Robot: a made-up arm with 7 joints.
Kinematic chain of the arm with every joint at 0, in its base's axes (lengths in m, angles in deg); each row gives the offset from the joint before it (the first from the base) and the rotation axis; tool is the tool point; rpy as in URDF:
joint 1: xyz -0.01 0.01 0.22 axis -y
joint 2: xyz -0.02 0.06 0 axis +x
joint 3: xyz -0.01 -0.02 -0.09 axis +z
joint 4: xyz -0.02 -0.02 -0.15 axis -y
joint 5: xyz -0.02 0 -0.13 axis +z
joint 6: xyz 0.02 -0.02 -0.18 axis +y
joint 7: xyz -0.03 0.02 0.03 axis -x
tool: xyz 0.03 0 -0.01 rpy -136.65 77.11 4.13
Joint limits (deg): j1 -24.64..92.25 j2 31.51..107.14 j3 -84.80..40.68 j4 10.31..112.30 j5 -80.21..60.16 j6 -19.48..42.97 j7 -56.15..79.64
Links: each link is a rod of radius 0.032 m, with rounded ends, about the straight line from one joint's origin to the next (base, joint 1, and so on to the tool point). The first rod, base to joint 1, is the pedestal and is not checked.
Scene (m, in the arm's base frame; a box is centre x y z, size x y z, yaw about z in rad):
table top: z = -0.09
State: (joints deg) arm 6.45 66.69 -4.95 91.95 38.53 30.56 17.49
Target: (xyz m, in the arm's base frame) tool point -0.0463 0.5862 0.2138
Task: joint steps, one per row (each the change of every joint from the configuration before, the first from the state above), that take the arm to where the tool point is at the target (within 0.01 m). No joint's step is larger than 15 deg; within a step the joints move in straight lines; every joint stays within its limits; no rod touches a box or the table.
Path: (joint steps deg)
1: -1.54 6.30 -13.31 -10.99 -4.03 -0.79 0.88
2: -1.53 6.31 -13.31 -10.98 -4.03 -0.80 0.87
3: -1.54 6.30 -13.31 -10.99 -4.02 -0.79 0.88
4: -1.54 6.31 -13.30 -10.98 -4.03 -0.80 0.87
5: -1.54 6.30 -13.31 -10.99 -4.03 -0.79 0.88
6: -1.53 6.30 -13.31 -10.98 -4.03 -0.80 0.87

